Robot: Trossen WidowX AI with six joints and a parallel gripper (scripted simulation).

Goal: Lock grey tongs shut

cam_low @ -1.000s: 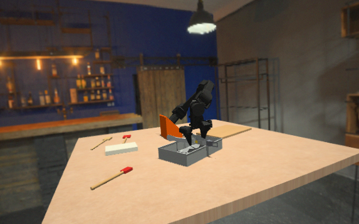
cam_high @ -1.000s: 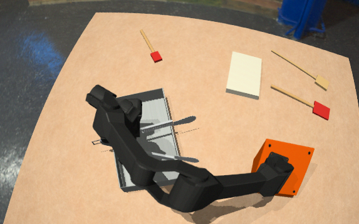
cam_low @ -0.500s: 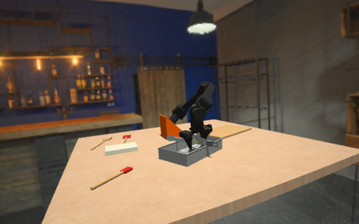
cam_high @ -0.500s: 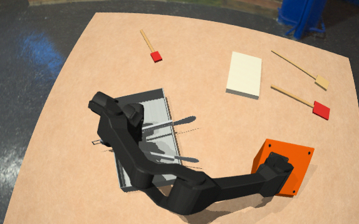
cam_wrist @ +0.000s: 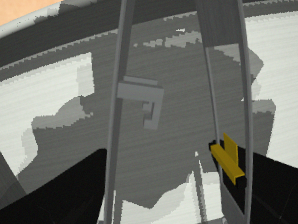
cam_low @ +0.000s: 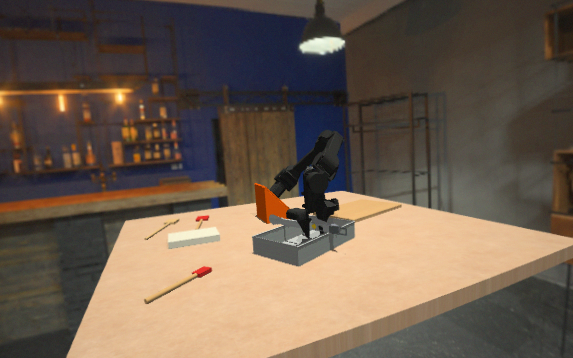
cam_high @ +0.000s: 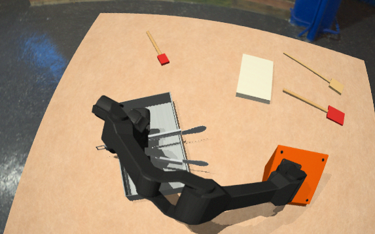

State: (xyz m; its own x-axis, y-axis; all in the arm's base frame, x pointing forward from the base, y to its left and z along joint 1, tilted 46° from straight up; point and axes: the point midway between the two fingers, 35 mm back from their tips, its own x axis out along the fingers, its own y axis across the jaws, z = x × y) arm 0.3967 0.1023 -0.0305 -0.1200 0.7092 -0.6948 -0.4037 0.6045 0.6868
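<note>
My gripper tip is now 30 mm to the left of the grey roasting tin and 10 mm past it. Round my gripper tip: yellow piece 40 mm above, 20 mm ahead, 10 mm to the right; then cream block 400 mm to the right, 240 mm behind, 20 mm below; then wooden board 370 mm behind, 340 mm to the left, 20 mm below.
</note>
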